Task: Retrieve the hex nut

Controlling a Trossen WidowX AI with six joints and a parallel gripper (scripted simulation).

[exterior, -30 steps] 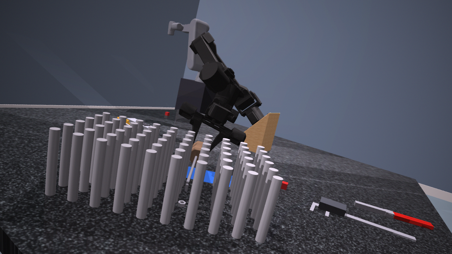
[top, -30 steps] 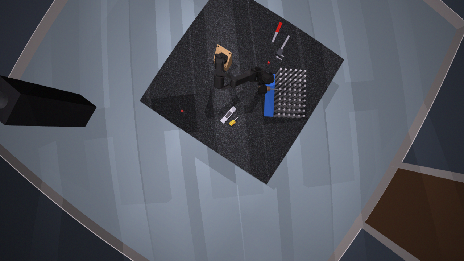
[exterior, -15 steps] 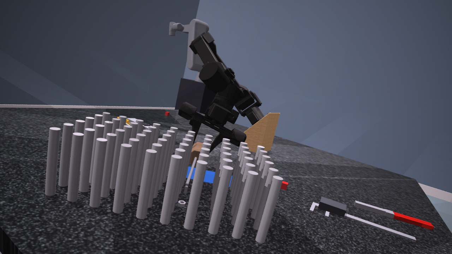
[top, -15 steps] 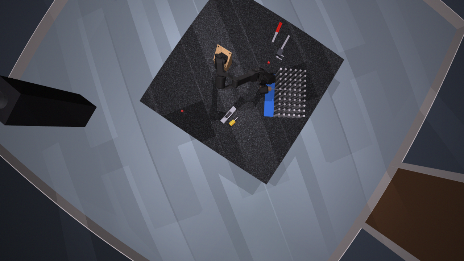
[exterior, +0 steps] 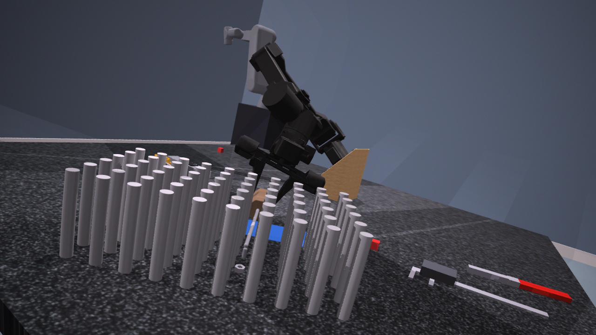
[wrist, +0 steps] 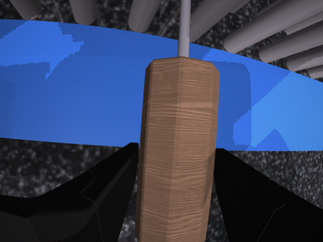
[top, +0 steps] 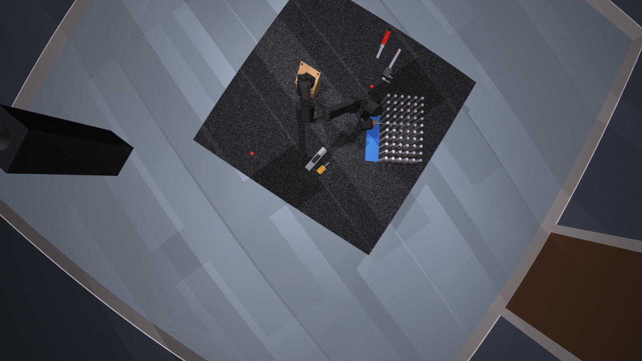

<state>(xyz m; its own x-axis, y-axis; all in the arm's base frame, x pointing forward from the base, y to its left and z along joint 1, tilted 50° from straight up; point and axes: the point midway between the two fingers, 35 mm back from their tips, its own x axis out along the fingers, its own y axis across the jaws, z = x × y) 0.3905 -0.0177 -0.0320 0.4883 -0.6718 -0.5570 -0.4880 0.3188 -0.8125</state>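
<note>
Now: the blue taped strip 5 cm ahead of my gripper tip, 1 cm to the right of it and 4 cm below it. From my gripper tip the other things lie so: yellow tool 8 cm behind, 37 cm to the right, 2 cm below; flat grey piece 14 cm behind, 35 cm to the right, 2 cm below; hex nut 18 cm ahead, 11 cm to the left, 3 cm below.
</note>
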